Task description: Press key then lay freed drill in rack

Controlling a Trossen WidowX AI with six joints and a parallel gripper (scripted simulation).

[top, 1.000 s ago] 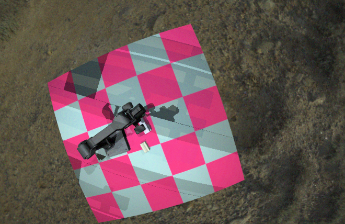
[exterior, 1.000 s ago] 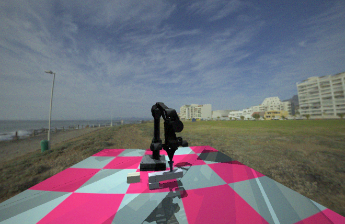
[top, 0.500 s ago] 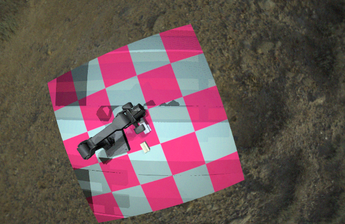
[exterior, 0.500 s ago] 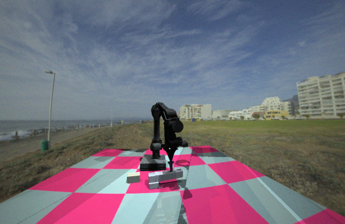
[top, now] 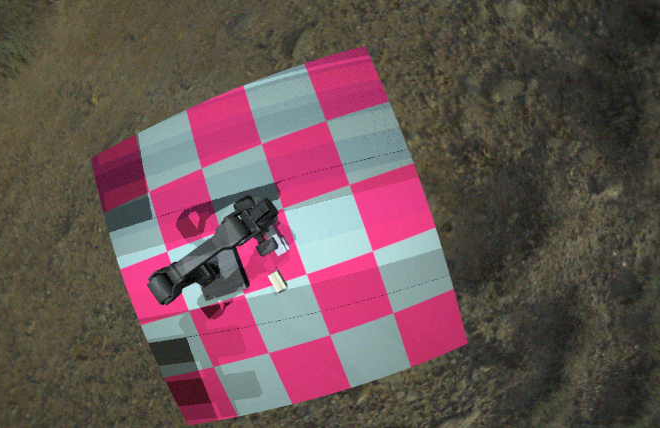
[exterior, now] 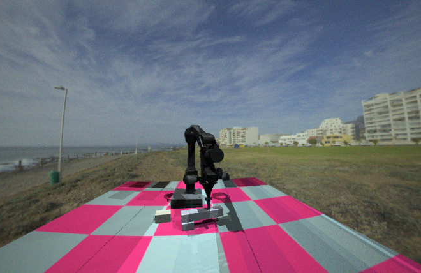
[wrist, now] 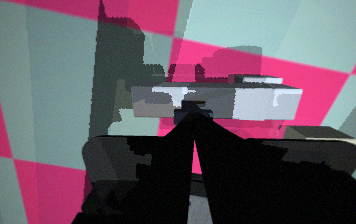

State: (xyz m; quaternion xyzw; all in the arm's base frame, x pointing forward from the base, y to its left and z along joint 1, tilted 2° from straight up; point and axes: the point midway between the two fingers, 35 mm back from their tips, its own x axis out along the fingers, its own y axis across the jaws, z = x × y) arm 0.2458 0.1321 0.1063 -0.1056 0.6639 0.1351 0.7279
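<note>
Right now my gripper tip is 7 cm above the drill, 5 cm to the left of it and 1 cm short of it.
</note>
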